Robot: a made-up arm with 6 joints. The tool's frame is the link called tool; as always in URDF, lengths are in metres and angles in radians. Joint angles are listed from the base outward. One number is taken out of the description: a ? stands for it. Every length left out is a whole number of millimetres.
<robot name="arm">
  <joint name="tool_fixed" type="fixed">
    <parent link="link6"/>
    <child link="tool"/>
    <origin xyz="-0.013 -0.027 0" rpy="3.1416 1.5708 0"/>
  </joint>
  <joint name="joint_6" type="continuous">
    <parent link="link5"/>
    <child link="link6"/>
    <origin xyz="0.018 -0.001 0" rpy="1.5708 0 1.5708"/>
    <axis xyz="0 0 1"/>
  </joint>
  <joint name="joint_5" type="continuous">
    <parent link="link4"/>
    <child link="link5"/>
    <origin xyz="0.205 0.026 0" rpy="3.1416 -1.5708 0"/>
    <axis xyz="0 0 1"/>
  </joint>
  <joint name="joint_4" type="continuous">
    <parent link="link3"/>
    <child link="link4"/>
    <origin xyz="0.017 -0.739 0" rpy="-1.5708 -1.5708 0"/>
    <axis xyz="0 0 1"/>
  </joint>
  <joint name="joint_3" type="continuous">
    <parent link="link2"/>
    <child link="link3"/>
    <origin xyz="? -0.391 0" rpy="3.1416 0 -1.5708"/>
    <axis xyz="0 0 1"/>
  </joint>
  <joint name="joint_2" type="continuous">
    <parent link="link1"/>
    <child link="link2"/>
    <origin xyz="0.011 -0.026 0" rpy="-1.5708 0 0"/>
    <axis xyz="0 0 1"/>
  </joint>
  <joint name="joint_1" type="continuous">
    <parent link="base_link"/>
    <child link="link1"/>
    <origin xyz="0.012 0.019 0.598" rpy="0 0 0"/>
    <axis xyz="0 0 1"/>
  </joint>
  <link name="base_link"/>
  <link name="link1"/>
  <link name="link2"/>
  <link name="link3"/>
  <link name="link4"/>
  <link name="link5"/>
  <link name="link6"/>
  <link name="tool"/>
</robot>
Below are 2 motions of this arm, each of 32 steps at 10 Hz.
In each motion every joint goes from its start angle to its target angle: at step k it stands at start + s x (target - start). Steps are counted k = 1, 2, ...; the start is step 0. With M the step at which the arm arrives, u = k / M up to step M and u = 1 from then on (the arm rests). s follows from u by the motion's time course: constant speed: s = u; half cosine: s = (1 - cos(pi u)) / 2; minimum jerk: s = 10 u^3 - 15 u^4 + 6 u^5.
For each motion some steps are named. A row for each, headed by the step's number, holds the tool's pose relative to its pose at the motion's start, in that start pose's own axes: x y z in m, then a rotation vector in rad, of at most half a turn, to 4 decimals.
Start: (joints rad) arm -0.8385 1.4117 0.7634 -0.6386 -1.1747 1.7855
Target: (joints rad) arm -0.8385 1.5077 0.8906 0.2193 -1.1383 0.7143
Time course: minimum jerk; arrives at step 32
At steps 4, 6, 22, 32:
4: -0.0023 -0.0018 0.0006 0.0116 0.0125 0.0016
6: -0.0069 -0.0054 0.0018 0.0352 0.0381 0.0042
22: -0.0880 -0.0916 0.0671 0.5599 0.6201 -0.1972
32: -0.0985 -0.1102 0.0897 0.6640 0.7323 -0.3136

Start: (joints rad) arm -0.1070 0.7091 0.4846 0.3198 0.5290 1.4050
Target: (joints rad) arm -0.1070 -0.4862 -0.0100 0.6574 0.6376 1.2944
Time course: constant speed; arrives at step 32
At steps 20, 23, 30, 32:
20: -0.1757 -0.5014 -0.0104 -0.2050 -0.0514 -0.4655
23: -0.2235 -0.5609 -0.0061 -0.2396 -0.0559 -0.5327
30: -0.3495 -0.6785 0.0093 -0.3242 -0.0628 -0.6863
32: -0.3885 -0.7063 0.0151 -0.3493 -0.0637 -0.7292

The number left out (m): -0.029
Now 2 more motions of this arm.
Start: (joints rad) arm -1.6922 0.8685 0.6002 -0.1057 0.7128 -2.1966
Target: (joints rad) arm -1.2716 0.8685 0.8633 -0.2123 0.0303 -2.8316
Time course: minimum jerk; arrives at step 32
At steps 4, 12, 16, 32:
4: 0.0029 -0.0034 -0.0059 0.0146 -0.0001 -0.0091
12: 0.0426 -0.0583 -0.1055 0.2465 -0.0115 -0.1614
16: 0.0656 -0.1039 -0.1976 0.4389 -0.0371 -0.3005
32: 0.0773 -0.1920 -0.4156 0.8233 -0.1533 -0.6306

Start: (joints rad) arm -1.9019 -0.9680 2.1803 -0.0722 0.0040 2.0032
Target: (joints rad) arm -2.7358 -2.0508 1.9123 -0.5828 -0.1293 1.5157
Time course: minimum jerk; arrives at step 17
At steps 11, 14, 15, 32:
11: -0.1285 -0.8616 0.3730 0.8742 -0.6915 -0.5200
14: -0.2794 -1.0458 0.3971 1.1155 -0.9505 -0.5780
15: -0.3026 -1.0689 0.3965 1.1491 -0.9891 -0.5832
32: -0.3140 -1.0799 0.3959 1.1654 -1.0081 -0.5855

